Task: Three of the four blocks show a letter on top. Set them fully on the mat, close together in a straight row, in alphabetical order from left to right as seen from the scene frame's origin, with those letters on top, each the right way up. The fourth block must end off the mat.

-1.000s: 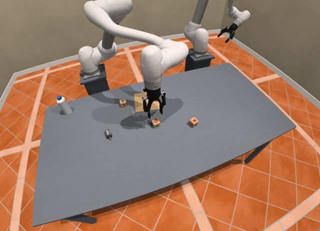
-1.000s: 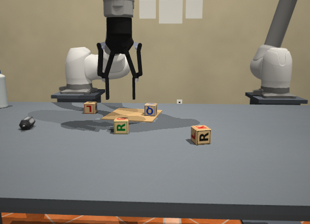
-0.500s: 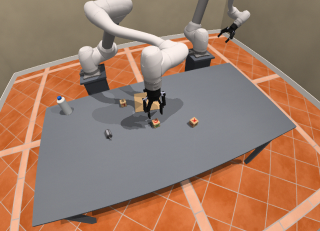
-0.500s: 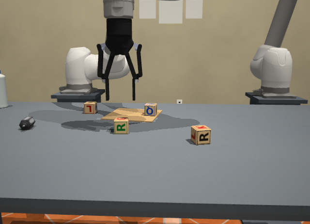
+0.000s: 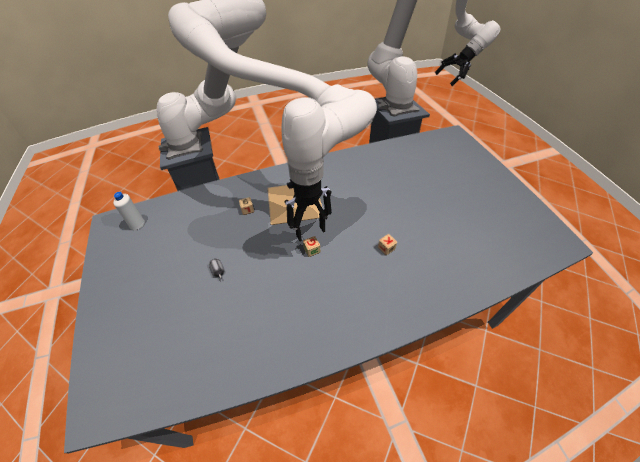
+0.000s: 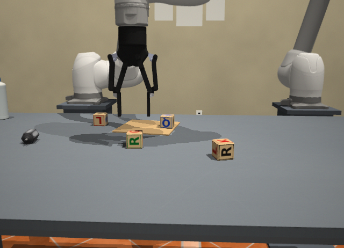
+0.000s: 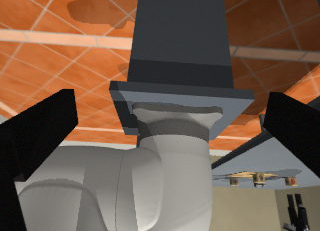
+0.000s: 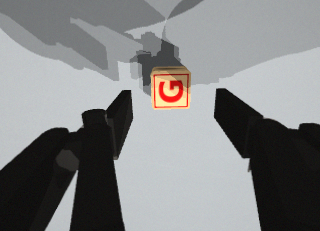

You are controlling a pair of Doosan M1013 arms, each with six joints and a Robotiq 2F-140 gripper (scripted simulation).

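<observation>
My right gripper is now 10 cm above the g block. From my right hand the other things lie so: d block: 24 cm behind, 9 cm below, 7 cm to the left; k block: 25 cm to the left, 10 cm below, 7 cm ahead; mat: 24 cm behind, 12 cm below.
</observation>
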